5 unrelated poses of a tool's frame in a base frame.
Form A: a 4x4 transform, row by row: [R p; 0 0 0 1], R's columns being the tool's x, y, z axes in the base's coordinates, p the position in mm. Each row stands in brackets.
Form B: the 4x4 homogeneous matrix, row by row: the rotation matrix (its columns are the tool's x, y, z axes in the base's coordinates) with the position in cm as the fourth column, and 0 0 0 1 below. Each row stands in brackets. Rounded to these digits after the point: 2 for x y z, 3 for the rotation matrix.
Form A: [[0.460 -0.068 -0.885 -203.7], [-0.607 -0.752 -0.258 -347.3], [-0.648 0.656 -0.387 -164.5], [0 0 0 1]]
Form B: [[0.460 -0.068 -0.885 -20.37], [-0.607 -0.752 -0.258 -34.73], [-0.648 0.656 -0.387 -16.45], [0 0 0 1]]
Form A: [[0.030 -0.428 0.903 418.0], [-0.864 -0.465 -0.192 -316.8], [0.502 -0.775 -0.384 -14.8], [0 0 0 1]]
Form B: [[0.030 -0.428 0.903 41.80], [-0.864 -0.465 -0.192 -31.68], [0.502 -0.775 -0.384 -1.48], [0 0 0 1]]
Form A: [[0.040 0.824 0.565 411.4], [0.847 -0.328 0.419 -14.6], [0.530 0.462 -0.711 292.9], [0 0 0 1]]
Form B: [[0.040 0.824 0.565 41.14], [0.847 -0.328 0.419 -1.46], [0.530 0.462 -0.711 29.29], [0 0 0 1]]
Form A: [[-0.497 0.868 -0.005 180.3], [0.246 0.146 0.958 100.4], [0.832 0.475 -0.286 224.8], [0 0 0 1]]
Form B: [[-0.497 0.868 -0.005 18.03], [0.246 0.146 0.958 10.04], [0.832 0.475 -0.286 22.48], [0 0 0 1]]
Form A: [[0.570 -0.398 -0.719 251.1], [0.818 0.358 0.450 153.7], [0.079 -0.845 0.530 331.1], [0 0 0 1]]
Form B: [[0.570 -0.398 -0.719 25.11], [0.818 0.358 0.450 15.37], [0.079 -0.845 0.530 33.11], [0 0 0 1]]
